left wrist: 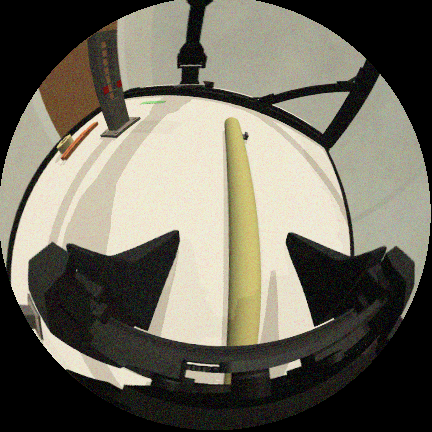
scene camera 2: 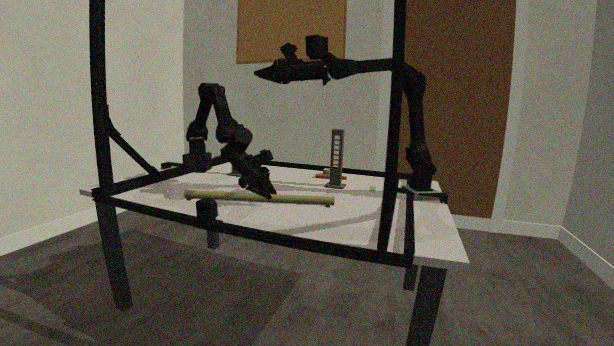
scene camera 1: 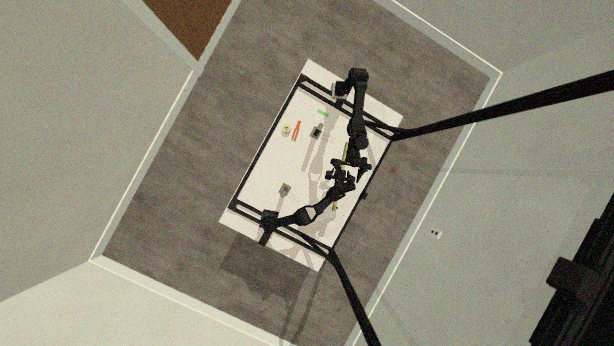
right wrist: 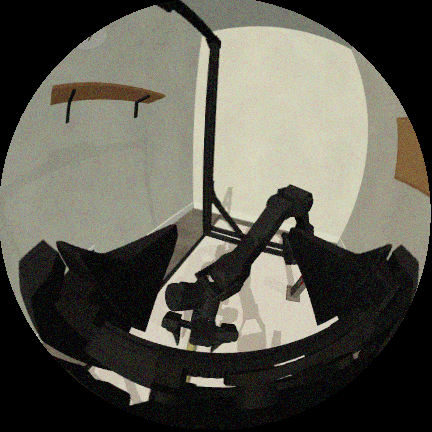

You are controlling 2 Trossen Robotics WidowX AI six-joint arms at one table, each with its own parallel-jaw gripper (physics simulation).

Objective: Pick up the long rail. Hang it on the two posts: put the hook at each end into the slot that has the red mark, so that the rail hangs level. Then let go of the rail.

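Places are measured from the left arm's base along level axes (x back, y right, z up), in centimetres.
Where they show: left gripper, fingertip midpoint: (left wrist: 234,237) (scene camera 2: 273,196) (scene camera 1: 341,169) (right wrist: 193,348); right gripper, fingertip midpoint: (scene camera 2: 256,74) (scene camera 1: 347,181) (right wrist: 235,231); left arm's base, origin of the base link: (scene camera 2: 197,153) (scene camera 1: 268,221); right arm's base, origin of the base link: (left wrist: 189,82) (scene camera 2: 420,188) (scene camera 1: 339,90).
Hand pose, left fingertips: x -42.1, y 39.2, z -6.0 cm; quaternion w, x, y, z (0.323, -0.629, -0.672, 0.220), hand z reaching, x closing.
Each offset is from my left fingertips to the top centre of the thing. "*": to the spot under its first point.
The long yellow rail {dx +4.9, dy +1.6, dz +0.9 cm} (scene camera 1: 345,150) (scene camera 2: 300,200) (left wrist: 242,200) lies on the table; a small dark hook {* dx -16.5, dy +3.1, dz -1.0 cm} (scene camera 2: 327,205) (left wrist: 245,135) shows at one end. My left gripper (scene camera 2: 272,195) (left wrist: 234,237) is open and empty, low over the rail, with a finger on each side of it in the left wrist view. My right gripper (scene camera 2: 256,73) (right wrist: 235,231) is open and empty, high above the table. One grey slotted post {dx -19.7, dy -21.6, dz +19.8 cm} (scene camera 1: 316,131) (scene camera 2: 337,175) (left wrist: 117,117) stands upright with red marks. The other post {dx +21.4, dy -33.6, dz +19.8 cm} (scene camera 1: 285,189) (right wrist: 293,296) is partly hidden in the right wrist view.
An orange piece {dx -18.4, dy -34.5, dz -0.4 cm} (scene camera 1: 296,131) (left wrist: 80,142) and a pale ring {dx -17.6, dy -41.0, dz +0.9 cm} (scene camera 1: 286,129) (left wrist: 65,144) lie beyond the posts. A green strip {dx -33.6, dy -19.8, dz -1.5 cm} (scene camera 1: 323,112) (scene camera 2: 372,189) (left wrist: 152,102) lies near the right arm's base. Black frame bars edge the table. The right arm passes over the rail.
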